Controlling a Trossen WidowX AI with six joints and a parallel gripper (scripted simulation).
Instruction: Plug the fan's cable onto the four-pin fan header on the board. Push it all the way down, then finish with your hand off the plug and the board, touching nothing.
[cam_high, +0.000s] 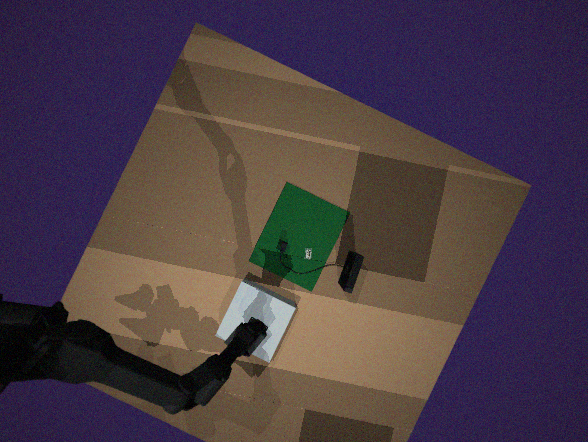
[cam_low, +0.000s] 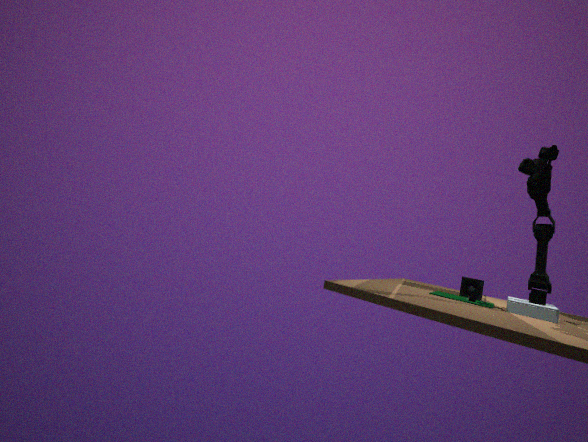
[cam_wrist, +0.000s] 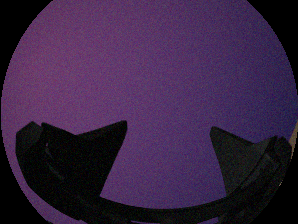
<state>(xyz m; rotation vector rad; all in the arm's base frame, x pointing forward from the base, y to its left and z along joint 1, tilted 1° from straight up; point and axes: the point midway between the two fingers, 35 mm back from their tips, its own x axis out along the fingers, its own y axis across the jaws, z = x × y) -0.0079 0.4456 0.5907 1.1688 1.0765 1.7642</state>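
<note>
Now: gripper tip 290 mm short of the dark plug, 420 mm to the left of it and 630 mm above it. From my gripper tip the other things lie so: pale four-pin header 310 mm ahead, 510 mm to the right, 650 mm below; then black fan 340 mm ahead, 640 mm to the right, 590 mm below; then green board 350 mm ahead, 450 mm to the right, 670 mm below.
</note>
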